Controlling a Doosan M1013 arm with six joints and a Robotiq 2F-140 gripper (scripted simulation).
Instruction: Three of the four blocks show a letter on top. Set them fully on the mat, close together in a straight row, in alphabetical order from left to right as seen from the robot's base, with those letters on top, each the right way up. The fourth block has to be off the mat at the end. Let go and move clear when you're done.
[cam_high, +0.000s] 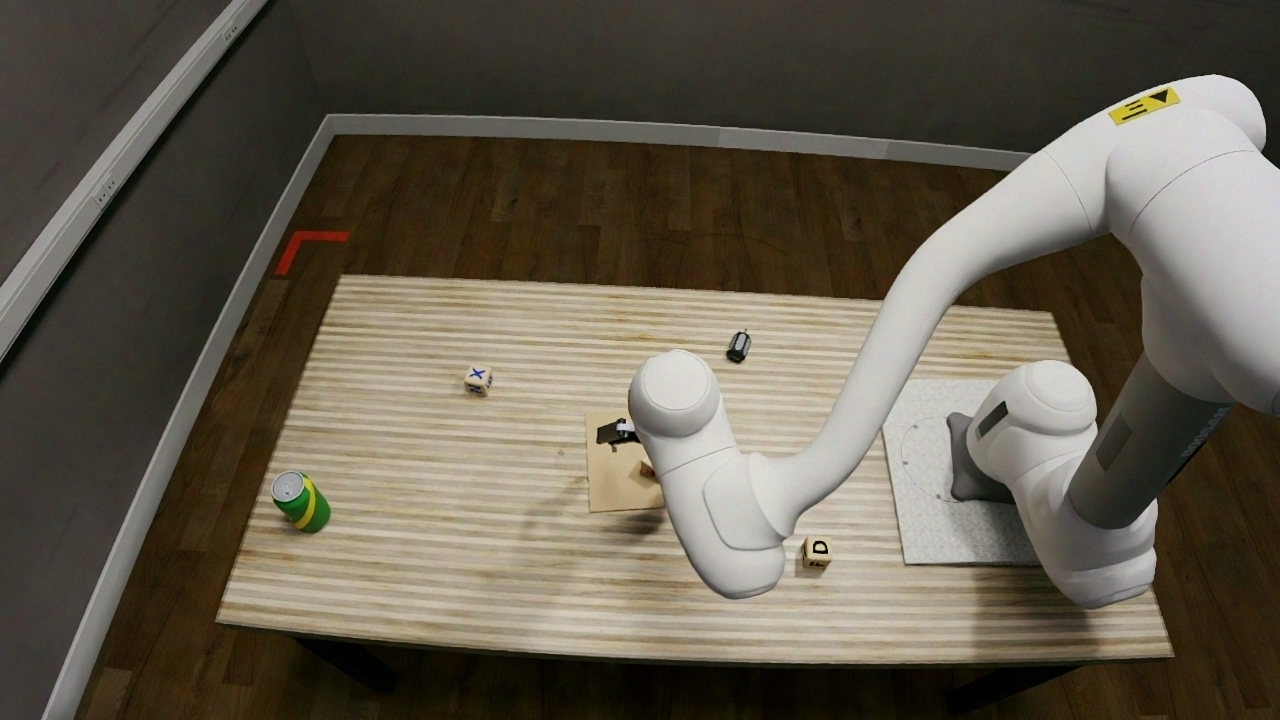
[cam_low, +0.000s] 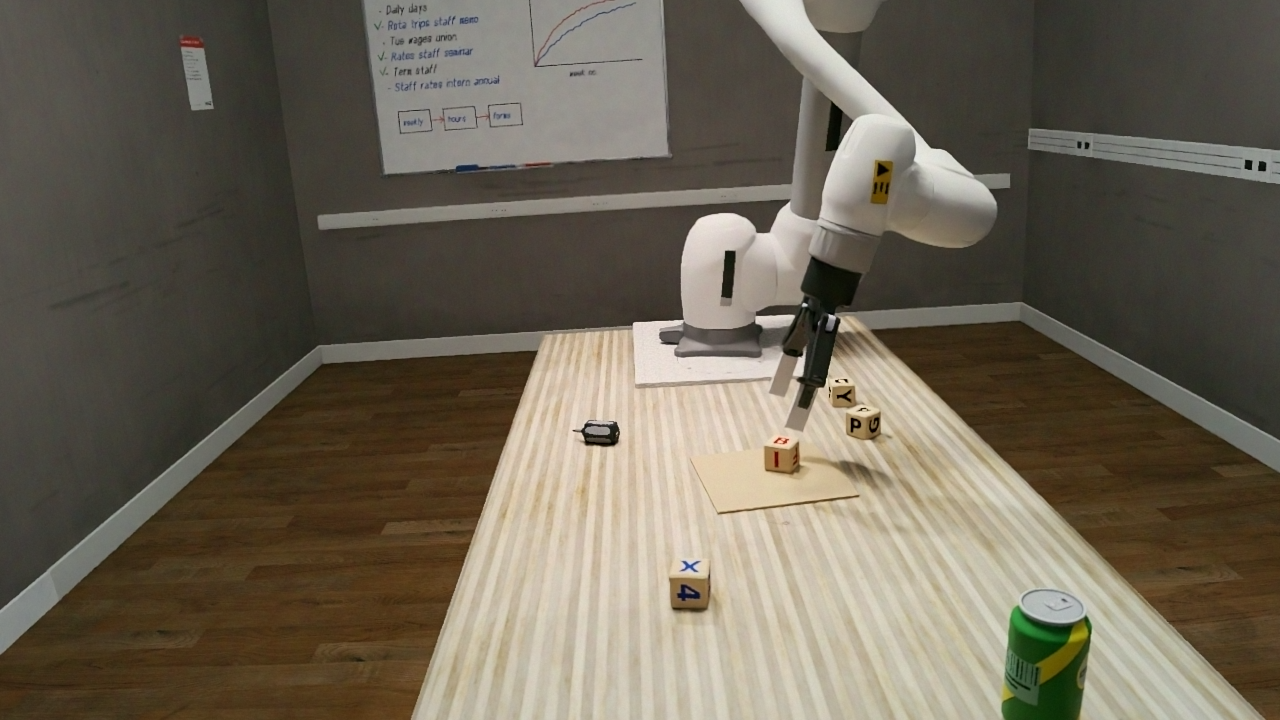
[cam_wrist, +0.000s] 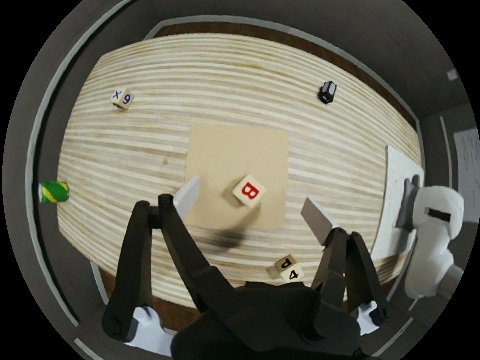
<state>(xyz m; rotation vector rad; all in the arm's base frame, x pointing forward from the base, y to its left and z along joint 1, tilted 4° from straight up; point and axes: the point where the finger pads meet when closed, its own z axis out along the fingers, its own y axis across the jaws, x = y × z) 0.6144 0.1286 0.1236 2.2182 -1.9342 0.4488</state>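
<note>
Right now my hand is 30 mm short of the tan mat, 30 mm to the left of it and 100 mm above it. Round my hand: black object (120 mm behind, 310 mm to the right, 80 mm below).
</note>
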